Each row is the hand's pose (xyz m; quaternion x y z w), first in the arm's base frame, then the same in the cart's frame.
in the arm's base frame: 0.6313 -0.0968 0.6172 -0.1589 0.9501 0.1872 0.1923
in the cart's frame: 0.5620 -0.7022 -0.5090 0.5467 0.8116 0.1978 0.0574
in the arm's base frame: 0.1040 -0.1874 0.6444 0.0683 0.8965 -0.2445 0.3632
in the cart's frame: 0.4154 -0.2903 -0.1994 -0.6039 -0.7363 0.2859 0.1071
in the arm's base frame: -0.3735 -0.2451 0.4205 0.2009 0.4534 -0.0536 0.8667
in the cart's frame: 0.2672 0.2144 -0.1305 0.5464 0.4192 -0.5567 0.4645
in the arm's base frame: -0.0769 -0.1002 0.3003 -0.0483 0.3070 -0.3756 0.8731
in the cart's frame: 0.4252 0.0537 -0.4000 0.1982 0.5167 -0.7598 0.3411
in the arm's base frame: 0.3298 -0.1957 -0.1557 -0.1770 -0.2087 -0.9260 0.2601
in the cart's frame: 0.3075 -0.0713 -0.9941 0.4380 -0.1575 0.8294 0.3090
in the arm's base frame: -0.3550 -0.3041 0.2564 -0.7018 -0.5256 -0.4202 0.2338
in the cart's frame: 0.1856 0.2722 -0.2746 -0.9041 0.1692 -0.3668 0.1394
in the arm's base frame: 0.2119 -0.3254 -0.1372 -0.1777 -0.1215 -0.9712 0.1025
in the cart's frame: 0.1693 -0.0056 -0.9065 0.4187 -0.1915 0.7513 0.4728
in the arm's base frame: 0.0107 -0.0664 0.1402 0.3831 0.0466 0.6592 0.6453
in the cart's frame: 0.4434 0.0685 -0.5841 0.5616 -0.1511 -0.0012 0.8135
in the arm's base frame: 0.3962 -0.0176 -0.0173 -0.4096 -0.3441 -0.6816 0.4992
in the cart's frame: 0.5117 -0.1653 -0.9254 -0.5990 0.2223 -0.7646 0.0848
